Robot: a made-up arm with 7 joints.
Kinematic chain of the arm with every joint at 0, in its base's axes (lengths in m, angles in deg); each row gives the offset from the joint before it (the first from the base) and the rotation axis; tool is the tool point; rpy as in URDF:
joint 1: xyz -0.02 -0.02 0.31 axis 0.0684 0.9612 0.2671
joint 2: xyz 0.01 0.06 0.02 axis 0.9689 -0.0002 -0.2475
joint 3: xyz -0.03 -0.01 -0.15 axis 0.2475 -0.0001 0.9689
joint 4: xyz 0.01 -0.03 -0.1 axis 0.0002 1 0
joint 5: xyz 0.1 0.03 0 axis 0.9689 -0.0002 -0.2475
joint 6: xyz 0.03 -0.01 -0.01 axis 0.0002 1 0
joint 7: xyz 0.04 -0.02 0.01 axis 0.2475 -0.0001 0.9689
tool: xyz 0 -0.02 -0.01 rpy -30.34 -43.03 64.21
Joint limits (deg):
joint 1: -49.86..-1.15
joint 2: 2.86..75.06
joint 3: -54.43..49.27
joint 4: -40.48..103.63
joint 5: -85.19..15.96
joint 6: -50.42..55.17
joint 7: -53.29..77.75
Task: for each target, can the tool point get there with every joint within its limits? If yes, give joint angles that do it. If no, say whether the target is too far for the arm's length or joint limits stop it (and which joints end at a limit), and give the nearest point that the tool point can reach.
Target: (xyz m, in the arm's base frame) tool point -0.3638 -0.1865 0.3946
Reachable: no: joint limits stop it (at a limit: joint 1, joint 2, joint 3, joint 4, joint 6) | nearest point -0.0088 -0.0907 0.2093 | short by 0.412 m
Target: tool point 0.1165 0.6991 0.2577
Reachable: no: too far | nearest point 0.0760 0.4689 0.2651 | short by 0.234 m
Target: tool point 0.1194 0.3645 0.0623
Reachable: yes | joints -16.27 50.44 28.54 88.75 -54.43 16.64 64.36
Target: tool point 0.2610 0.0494 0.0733
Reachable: yes | joints -30.38 27.18 -27.07 44.07 -73.26 -13.87 5.17
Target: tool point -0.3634 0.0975 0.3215
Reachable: no: joint limits stop it (at a limit: joint 1, joint 2, joint 3, joint 4, joint 6) | nearest point -0.0146 0.1114 0.1785 | short by 0.377 m
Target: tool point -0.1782 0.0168 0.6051
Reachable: no: joint limits stop it (at a limit: joint 1, joint 2, joint 3, joint 4, joint 5) | nearest point 0.0238 0.1396 0.4406 | short by 0.288 m
